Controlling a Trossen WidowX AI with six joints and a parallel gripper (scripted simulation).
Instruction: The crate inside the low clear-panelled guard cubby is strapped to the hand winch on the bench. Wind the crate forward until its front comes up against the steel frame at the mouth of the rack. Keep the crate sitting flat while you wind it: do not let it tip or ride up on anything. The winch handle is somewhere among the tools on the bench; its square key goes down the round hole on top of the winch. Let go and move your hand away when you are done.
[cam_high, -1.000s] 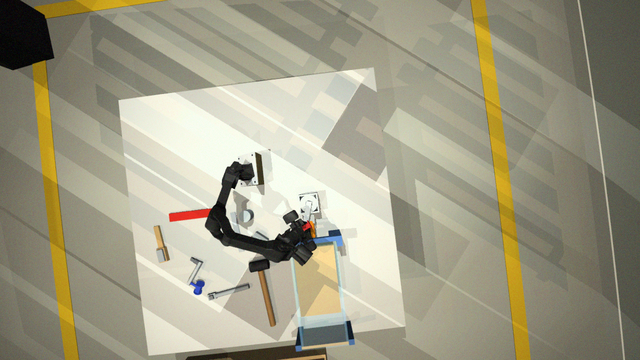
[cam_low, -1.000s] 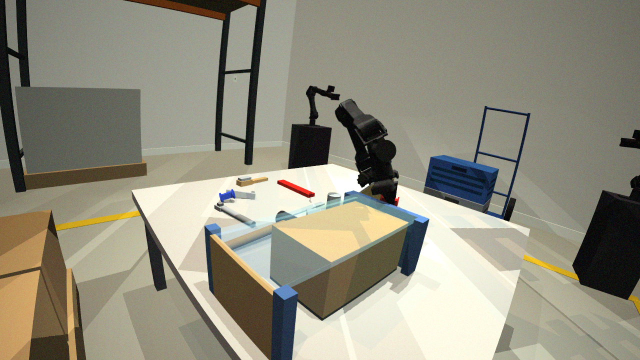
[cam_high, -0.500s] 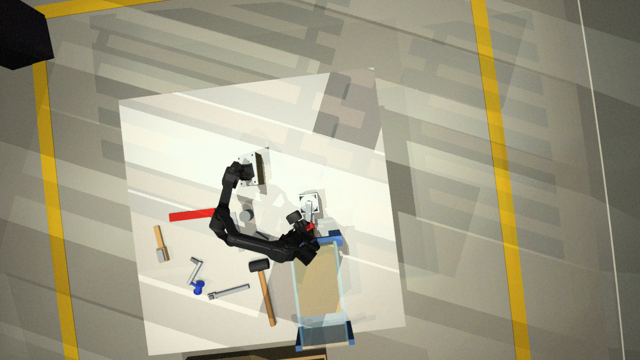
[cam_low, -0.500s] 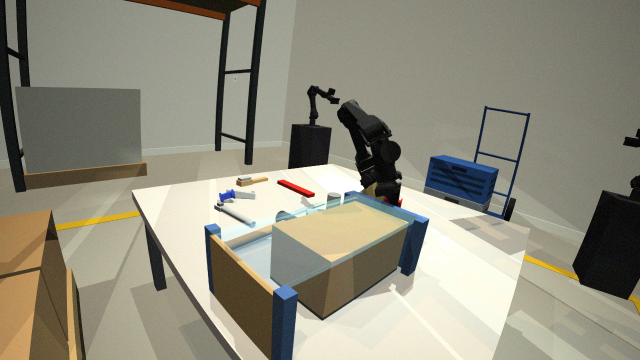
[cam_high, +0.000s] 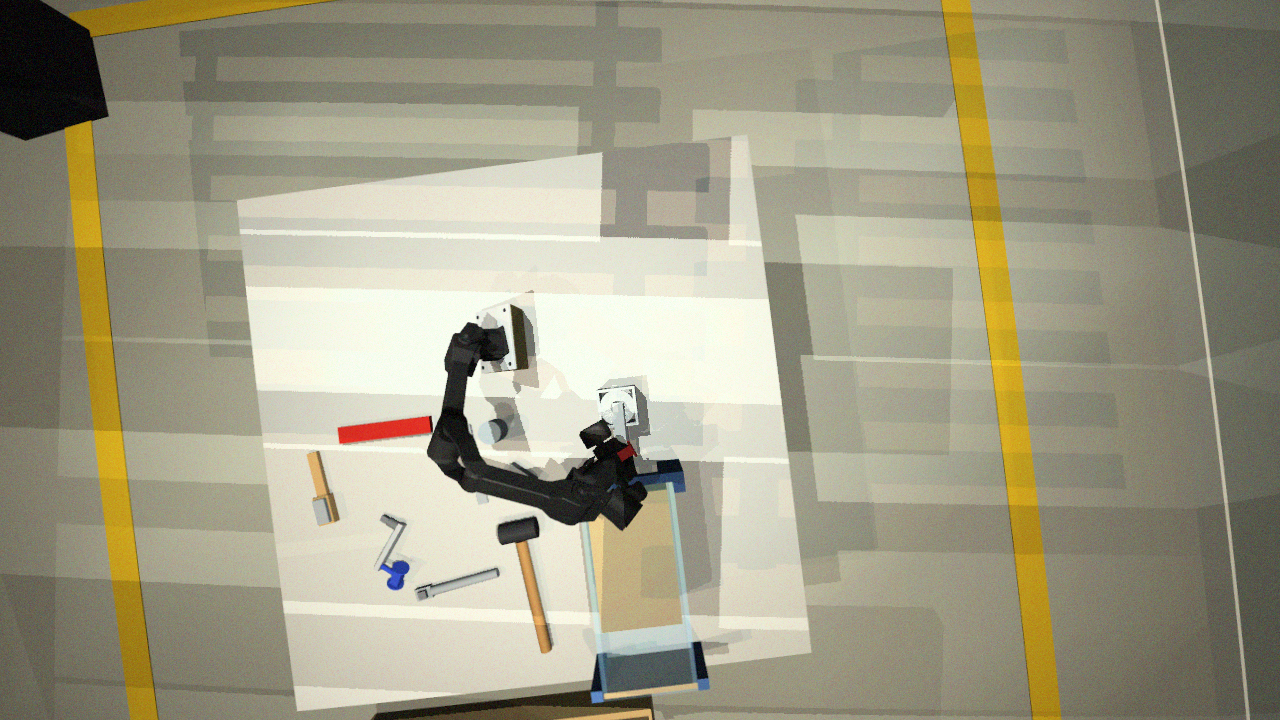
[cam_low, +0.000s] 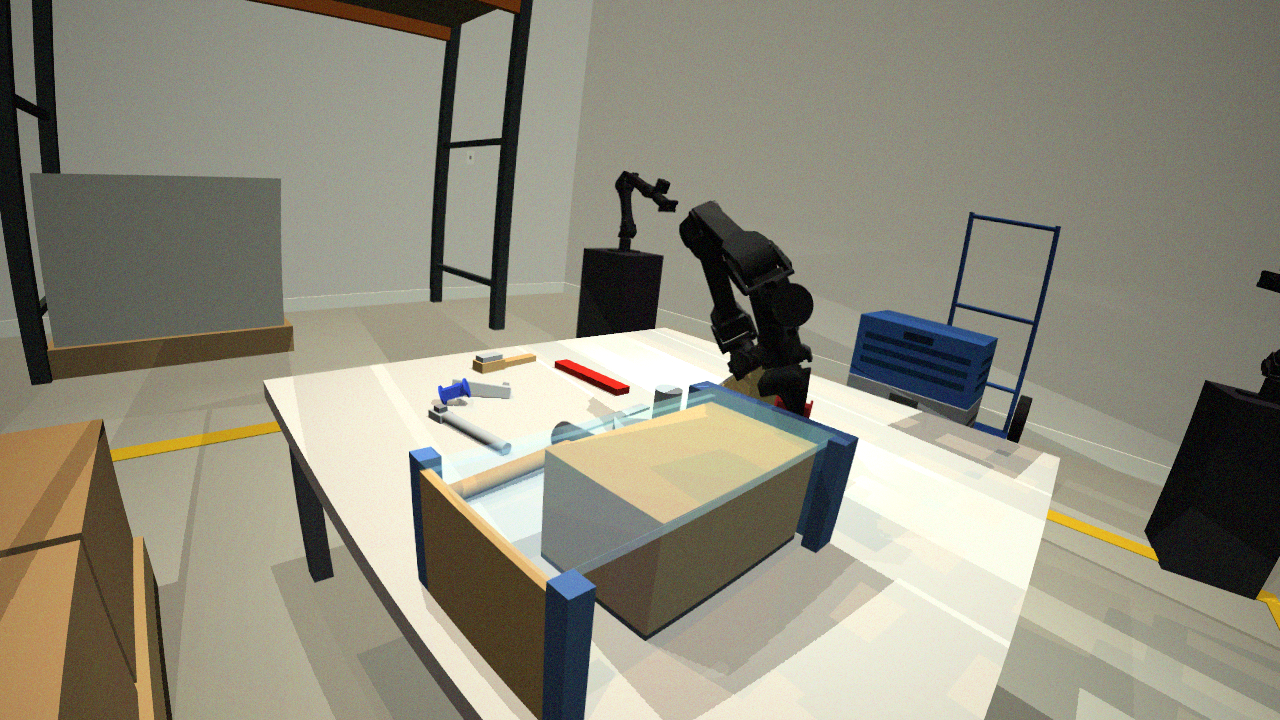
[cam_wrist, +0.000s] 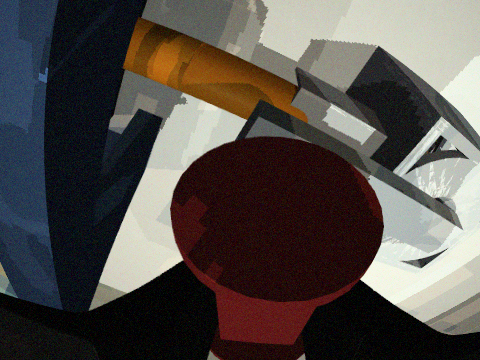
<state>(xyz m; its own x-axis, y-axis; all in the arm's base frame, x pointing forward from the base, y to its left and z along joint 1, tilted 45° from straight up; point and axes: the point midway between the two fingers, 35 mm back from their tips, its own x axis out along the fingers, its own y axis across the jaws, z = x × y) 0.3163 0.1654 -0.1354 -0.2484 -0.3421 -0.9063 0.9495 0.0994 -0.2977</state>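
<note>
Now: gripper tip 30 mm past the red-knobbed winch handle, 10 mm to the left of it and 30 mm above it. Also, from my gripper tip: clear-panelled cubby (310 mm ahead, 50 mm to the right, 20 mm below); then winch (110 mm behind, 10 mm to the right, 100 mm below); then red knob (10 mm to the right).
</note>
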